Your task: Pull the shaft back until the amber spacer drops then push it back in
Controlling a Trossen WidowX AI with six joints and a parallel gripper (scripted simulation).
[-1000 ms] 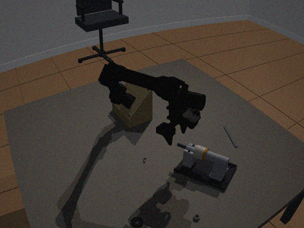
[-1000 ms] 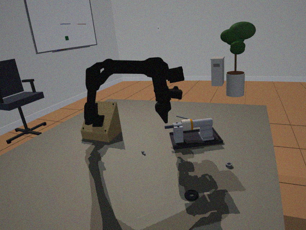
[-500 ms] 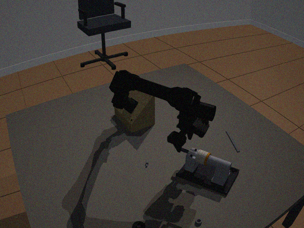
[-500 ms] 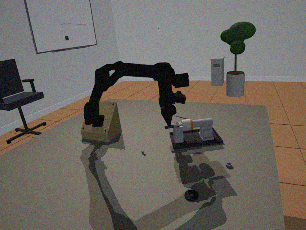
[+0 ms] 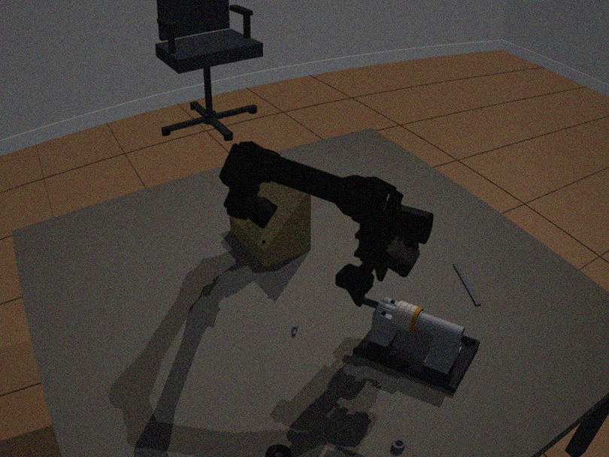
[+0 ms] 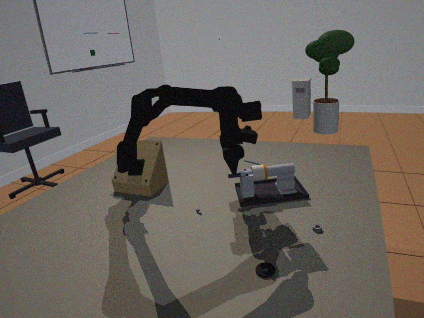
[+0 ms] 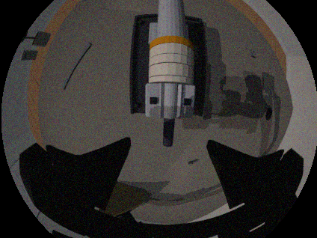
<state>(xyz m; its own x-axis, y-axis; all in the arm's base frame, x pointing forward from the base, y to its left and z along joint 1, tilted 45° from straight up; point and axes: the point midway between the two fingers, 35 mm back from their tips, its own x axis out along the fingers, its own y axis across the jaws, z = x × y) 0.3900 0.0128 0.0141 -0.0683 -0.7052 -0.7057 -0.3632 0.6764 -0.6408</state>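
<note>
My gripper tip is now 6 cm short of the shaft, 3 cm above it and 2 cm to the right of it. From my gripper tip the other things lie so: amber spacer: 10 cm ahead, 4 cm to the left, 3 cm below; then cream spacer: 8 cm ahead, 3 cm to the left, 3 cm below; then thin dark rod: 29 cm to the left, 10 cm below, 3 cm ahead.
</note>
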